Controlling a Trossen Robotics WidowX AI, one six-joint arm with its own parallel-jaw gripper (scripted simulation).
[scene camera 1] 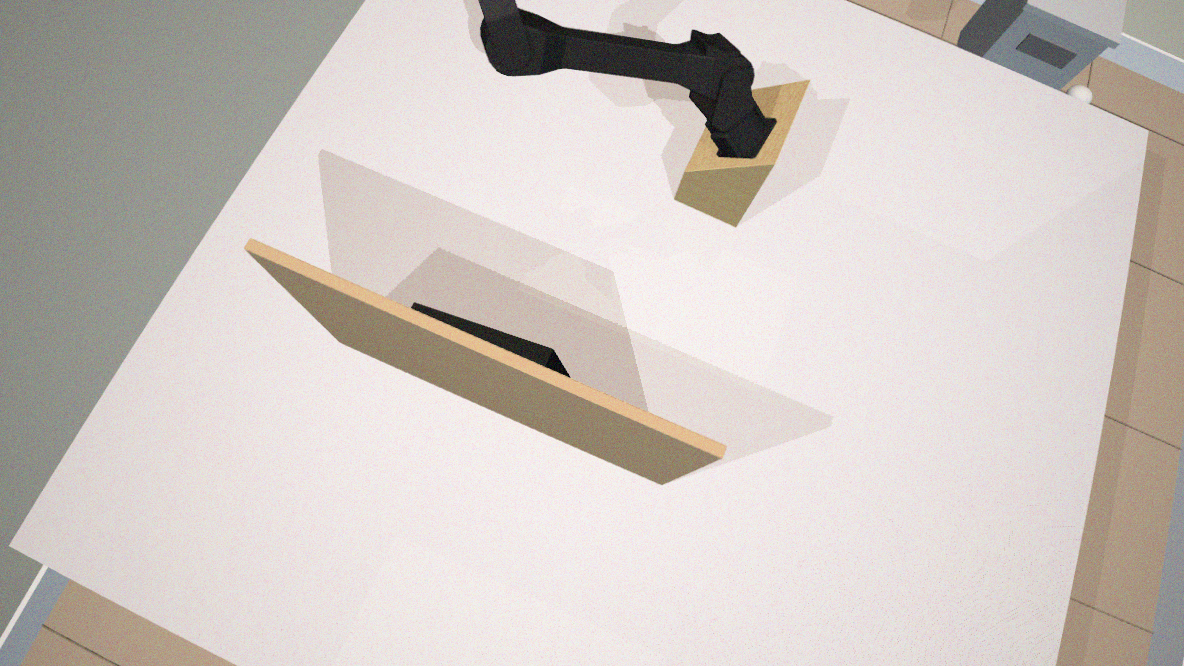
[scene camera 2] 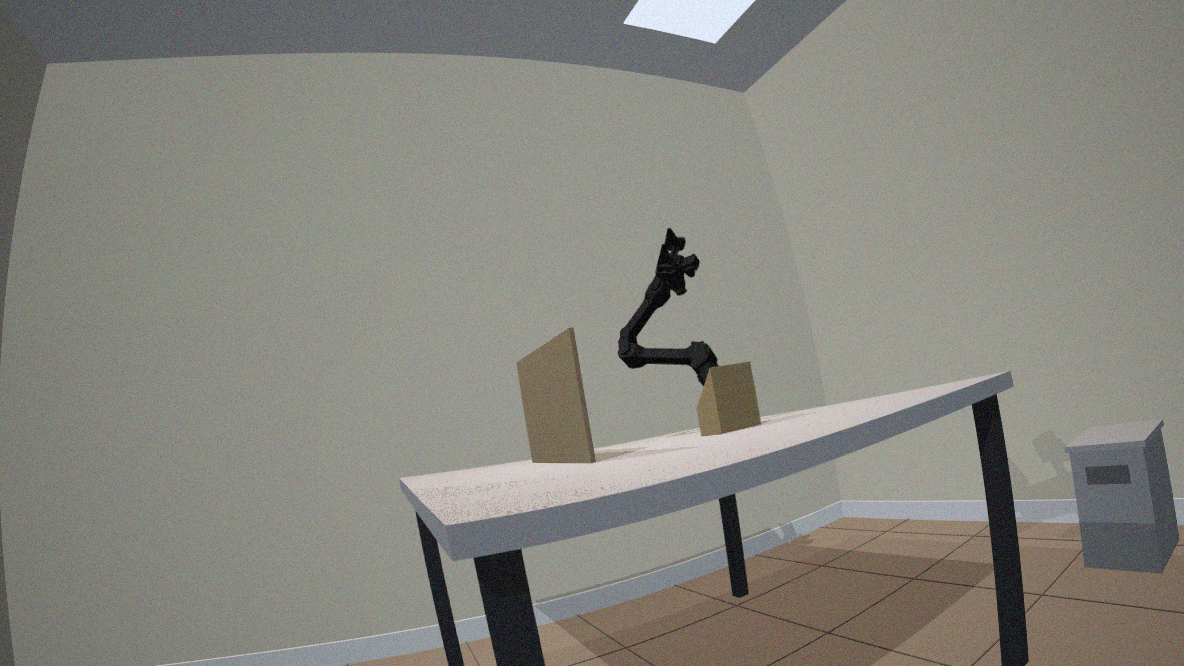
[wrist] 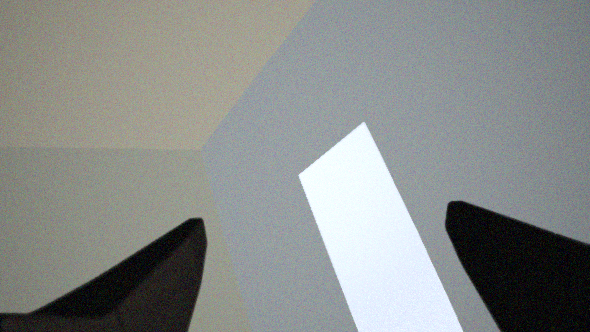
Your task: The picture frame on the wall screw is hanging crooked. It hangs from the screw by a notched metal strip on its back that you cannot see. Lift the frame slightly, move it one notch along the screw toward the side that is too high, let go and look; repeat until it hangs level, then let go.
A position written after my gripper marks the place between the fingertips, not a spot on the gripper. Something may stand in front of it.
Note:
My gripper [scene camera 2: 666,236] is open, holding nothing. Also in view: a black picture frame [scene camera 1: 542,355] and a wooden wall panel [scene camera 1: 560,407].
My gripper also shows in the wrist view [wrist: 327,222]. The wooden wall panel shows as well in scene camera 2 [scene camera 2: 556,417]. Scene camera 2 misses the black picture frame, which is hidden by the wooden wall panel. The wrist view misses the black picture frame: it is out of frame.

